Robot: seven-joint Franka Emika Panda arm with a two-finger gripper.
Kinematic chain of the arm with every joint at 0, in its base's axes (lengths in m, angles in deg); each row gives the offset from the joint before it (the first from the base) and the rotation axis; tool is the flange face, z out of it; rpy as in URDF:
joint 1: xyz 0 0 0.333 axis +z
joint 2: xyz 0 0 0 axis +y
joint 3: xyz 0 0 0.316 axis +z
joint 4: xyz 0.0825 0 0 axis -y
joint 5: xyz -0.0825 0 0.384 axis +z
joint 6: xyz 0 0 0 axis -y
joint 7: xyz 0.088 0 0 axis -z
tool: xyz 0 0 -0.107 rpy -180 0 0
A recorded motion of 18 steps. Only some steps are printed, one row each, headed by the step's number.
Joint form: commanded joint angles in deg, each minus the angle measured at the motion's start. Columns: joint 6, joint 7, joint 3, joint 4, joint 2, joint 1, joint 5.
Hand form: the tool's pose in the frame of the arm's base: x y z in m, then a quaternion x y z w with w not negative. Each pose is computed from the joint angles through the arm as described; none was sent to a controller.
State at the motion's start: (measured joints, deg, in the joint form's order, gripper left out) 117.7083 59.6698 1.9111 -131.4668 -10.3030 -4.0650 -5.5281
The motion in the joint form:
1: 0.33 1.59 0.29 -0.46 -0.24 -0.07 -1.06
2: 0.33 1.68 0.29 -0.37 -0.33 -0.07 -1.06
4: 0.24 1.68 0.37 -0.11 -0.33 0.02 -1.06
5: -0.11 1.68 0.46 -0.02 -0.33 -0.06 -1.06
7: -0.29 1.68 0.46 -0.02 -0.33 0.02 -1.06
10: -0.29 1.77 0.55 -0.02 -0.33 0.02 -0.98
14: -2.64 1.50 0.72 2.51 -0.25 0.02 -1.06
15: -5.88 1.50 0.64 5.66 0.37 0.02 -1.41
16: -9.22 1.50 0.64 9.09 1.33 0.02 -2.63
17: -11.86 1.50 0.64 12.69 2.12 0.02 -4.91
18: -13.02 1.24 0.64 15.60 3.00 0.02 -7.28
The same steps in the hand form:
1: 0.4754 -0.0219 0.4175 0.86454 -0.49886 0.00095 0.06092
2: 0.4756 -0.0219 0.4190 0.86414 -0.49963 0.00239 0.06020
4: 0.4766 -0.0205 0.4209 0.86482 -0.49850 0.00386 0.05966
5: 0.4763 -0.0205 0.4211 0.86469 -0.49858 0.00202 0.06100
7: 0.4760 -0.0198 0.4209 0.86496 -0.49802 0.00072 0.06182
10: 0.4760 -0.0190 0.4209 0.86480 -0.49834 0.00058 0.06142
14: 0.4818 -0.0182 0.4370 0.86574 -0.49655 0.00226 0.06271
15: 0.4884 -0.0202 0.4526 0.86437 -0.49810 -0.00130 0.06894
16: 0.4958 -0.0227 0.4677 0.86403 -0.49671 -0.00250 0.08199
17: 0.5040 -0.0267 0.4870 0.86427 -0.49326 0.00863 0.09828
18: 0.5125 -0.0306 0.5021 0.86566 -0.48730 0.02502 0.11200

